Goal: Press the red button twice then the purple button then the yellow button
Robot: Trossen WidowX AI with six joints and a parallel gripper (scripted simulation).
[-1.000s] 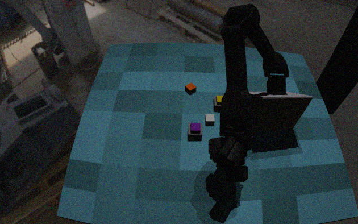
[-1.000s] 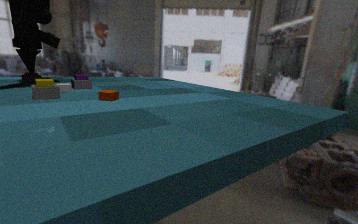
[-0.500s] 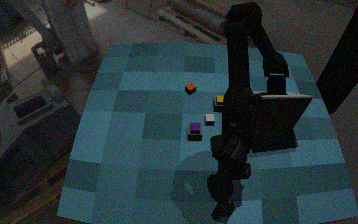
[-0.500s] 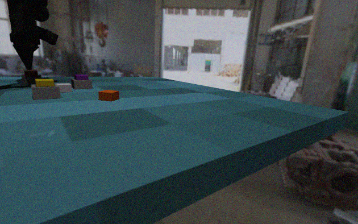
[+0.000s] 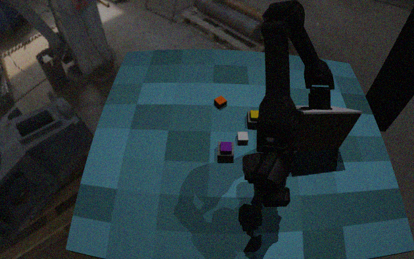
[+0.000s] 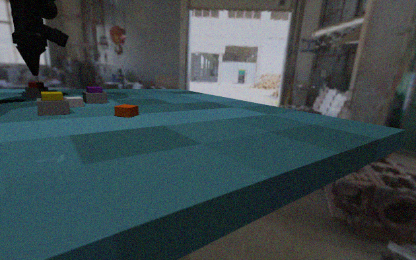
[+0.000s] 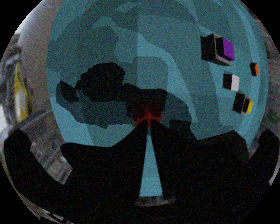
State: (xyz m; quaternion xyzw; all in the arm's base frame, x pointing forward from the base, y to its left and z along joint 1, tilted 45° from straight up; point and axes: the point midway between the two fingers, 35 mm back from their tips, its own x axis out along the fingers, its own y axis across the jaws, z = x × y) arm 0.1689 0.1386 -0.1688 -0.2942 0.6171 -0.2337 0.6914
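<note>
The red button lies 20 mm below my gripper tip. From my gripper tip the other things lie so: purple button 130 mm to the right, 120 mm ahead, 20 mm below; grey block 180 mm to the right, 70 mm ahead, 50 mm below; yellow button 260 mm to the right, 30 mm ahead, 20 mm below.
</note>
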